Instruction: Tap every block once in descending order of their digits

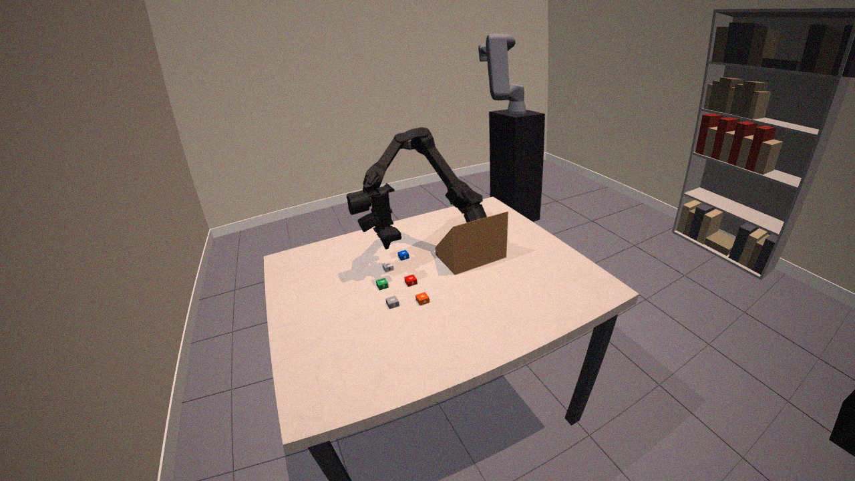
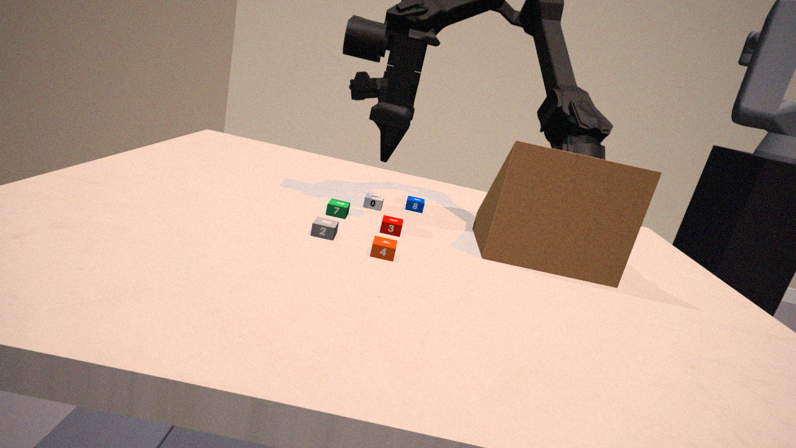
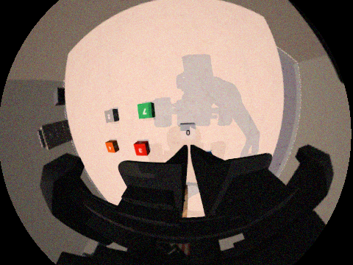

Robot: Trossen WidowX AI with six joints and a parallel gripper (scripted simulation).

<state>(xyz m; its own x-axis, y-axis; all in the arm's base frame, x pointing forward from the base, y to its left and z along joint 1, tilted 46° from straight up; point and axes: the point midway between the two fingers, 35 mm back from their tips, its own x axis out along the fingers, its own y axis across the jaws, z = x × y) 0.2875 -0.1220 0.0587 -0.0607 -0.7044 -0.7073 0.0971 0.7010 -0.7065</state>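
Right now my gripper tip is 8 cm above the white block and 1 cm to the left of it. From my gripper tip the other things lie so: red block 11 cm to the left, 8 cm below, 3 cm behind; green block 8 cm to the left, 8 cm below, 6 cm ahead; blue 8 block 8 cm below, 8 cm behind, 4 cm to the right.
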